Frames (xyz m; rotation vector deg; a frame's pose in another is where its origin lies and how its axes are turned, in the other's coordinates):
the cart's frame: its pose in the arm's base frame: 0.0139 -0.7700 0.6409 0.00 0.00 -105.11
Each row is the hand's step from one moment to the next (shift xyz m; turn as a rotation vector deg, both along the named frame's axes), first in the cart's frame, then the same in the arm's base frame.
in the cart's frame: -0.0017 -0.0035 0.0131 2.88 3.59 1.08
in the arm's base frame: -0.0029 0.0026 0.0131 2.72 -3.72 1.08
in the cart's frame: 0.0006 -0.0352 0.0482 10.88 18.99 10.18
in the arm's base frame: -0.0341 0.0086 0.0482 15.50 -15.45 10.18
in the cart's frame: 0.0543 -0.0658 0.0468 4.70 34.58 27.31
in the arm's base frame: -0.0777 -0.0353 0.0468 32.16 -13.55 27.31
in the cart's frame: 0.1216 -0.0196 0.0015 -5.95 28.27 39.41
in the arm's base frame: -0.0506 -0.1123 0.0015 28.84 -1.62 39.41
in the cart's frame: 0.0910 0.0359 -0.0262 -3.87 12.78 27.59
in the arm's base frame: 0.0109 -0.0972 -0.0262 13.35 0.40 27.59
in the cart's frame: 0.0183 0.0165 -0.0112 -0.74 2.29 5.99
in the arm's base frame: 0.0112 -0.0220 -0.0112 2.40 0.12 5.99
